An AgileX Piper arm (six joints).
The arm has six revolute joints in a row. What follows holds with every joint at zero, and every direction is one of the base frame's. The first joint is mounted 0.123 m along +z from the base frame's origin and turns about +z. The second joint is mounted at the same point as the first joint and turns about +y. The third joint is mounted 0.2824 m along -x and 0.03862 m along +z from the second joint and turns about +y. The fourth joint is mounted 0.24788 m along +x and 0.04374 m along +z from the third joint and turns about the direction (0.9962, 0, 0.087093). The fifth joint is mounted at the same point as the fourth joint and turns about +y. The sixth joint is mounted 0.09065 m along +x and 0.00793 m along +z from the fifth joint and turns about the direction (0.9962, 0, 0.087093). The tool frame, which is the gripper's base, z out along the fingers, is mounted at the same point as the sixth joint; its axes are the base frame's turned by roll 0, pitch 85.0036 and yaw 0 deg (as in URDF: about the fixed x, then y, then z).
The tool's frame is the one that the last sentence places.
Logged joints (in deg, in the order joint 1, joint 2, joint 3, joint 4, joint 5, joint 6), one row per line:
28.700 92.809 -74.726 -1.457 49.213 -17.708
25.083 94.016 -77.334 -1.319 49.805 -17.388
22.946 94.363 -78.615 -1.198 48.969 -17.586
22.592 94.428 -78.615 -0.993 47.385 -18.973
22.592 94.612 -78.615 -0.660 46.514 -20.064
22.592 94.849 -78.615 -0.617 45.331 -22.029
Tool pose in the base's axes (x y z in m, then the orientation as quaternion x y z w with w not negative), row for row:
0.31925 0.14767 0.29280 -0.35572 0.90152 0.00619 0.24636
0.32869 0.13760 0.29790 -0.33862 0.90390 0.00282 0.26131
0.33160 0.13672 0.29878 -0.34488 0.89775 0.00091 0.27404
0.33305 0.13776 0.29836 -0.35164 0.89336 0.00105 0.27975
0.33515 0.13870 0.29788 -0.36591 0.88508 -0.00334 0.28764
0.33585 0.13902 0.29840 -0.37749 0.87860 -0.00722 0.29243
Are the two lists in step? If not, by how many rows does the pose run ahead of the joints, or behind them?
The pose runs 1 row ahead of the joints: the pose in row i belongs to the joints in row i + 1.
